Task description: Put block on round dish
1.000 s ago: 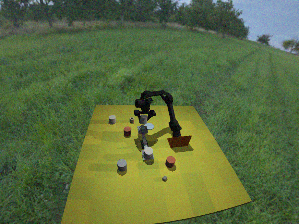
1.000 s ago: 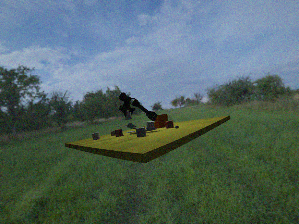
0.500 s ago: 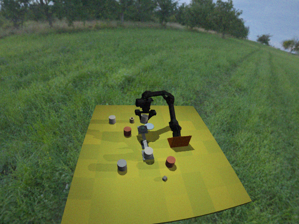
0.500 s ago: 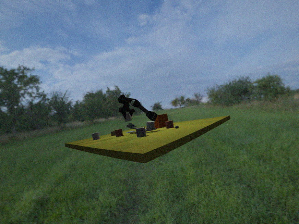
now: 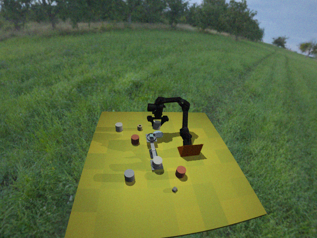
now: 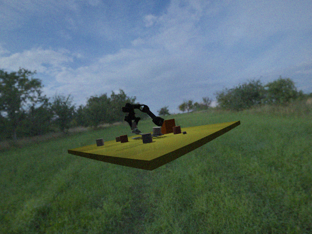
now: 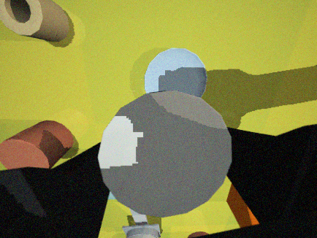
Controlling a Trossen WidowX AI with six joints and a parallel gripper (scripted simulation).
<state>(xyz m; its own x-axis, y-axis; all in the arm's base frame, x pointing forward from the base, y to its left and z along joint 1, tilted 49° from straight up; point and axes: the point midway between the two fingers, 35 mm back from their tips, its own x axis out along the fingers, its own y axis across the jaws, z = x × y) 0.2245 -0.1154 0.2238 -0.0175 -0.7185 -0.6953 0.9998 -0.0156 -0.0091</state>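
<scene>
My gripper tip is now 70 mm short of the pale teal block, 90 mm to the right of it and 30 mm above it. The rest, counted from my gripper tip: tan spool: 130 mm ahead, 120 mm to the right, 100 mm below; then small balance: 70 mm ahead, 210 mm to the left, 100 mm below; then pale blue round dish: 30 mm behind, 20 mm to the right, 120 mm below.
</scene>
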